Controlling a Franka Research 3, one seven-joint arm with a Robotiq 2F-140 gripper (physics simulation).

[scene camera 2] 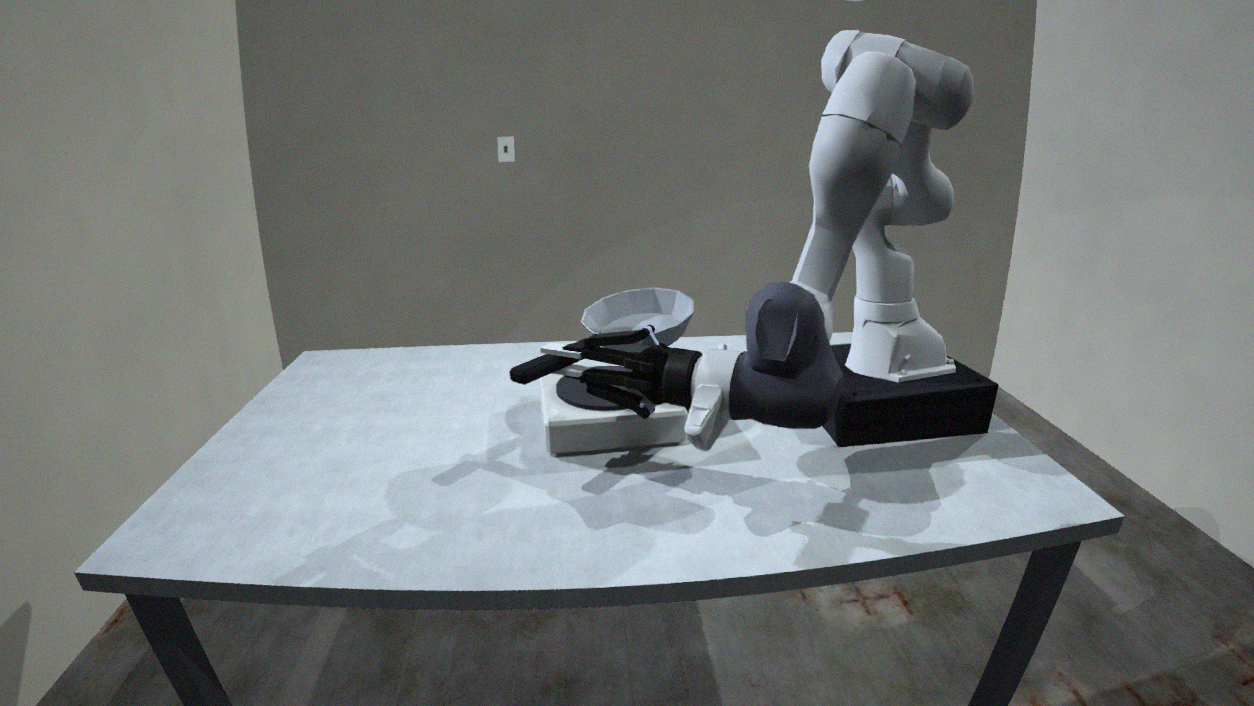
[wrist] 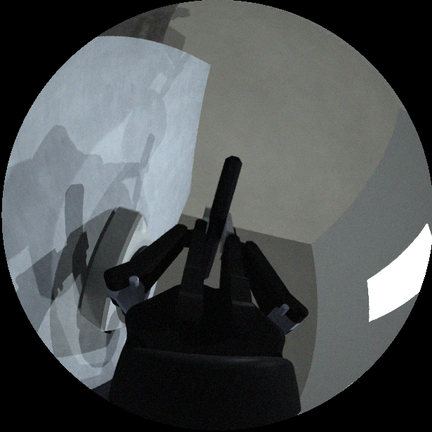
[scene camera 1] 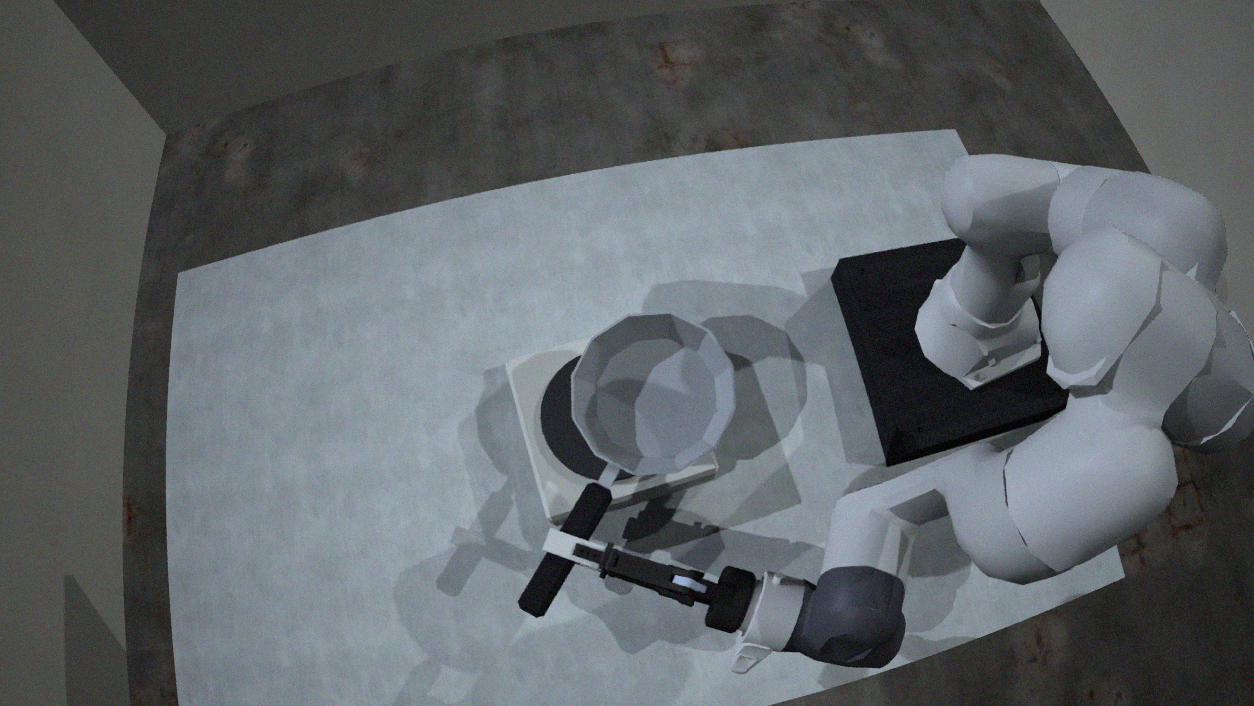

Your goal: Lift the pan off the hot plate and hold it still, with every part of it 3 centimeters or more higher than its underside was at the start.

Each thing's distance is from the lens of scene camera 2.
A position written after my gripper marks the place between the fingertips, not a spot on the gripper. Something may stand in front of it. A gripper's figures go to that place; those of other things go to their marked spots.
my gripper (scene camera 2: pixel 546 357): 91 cm
grey pan (scene camera 2: pixel 669 311): 111 cm
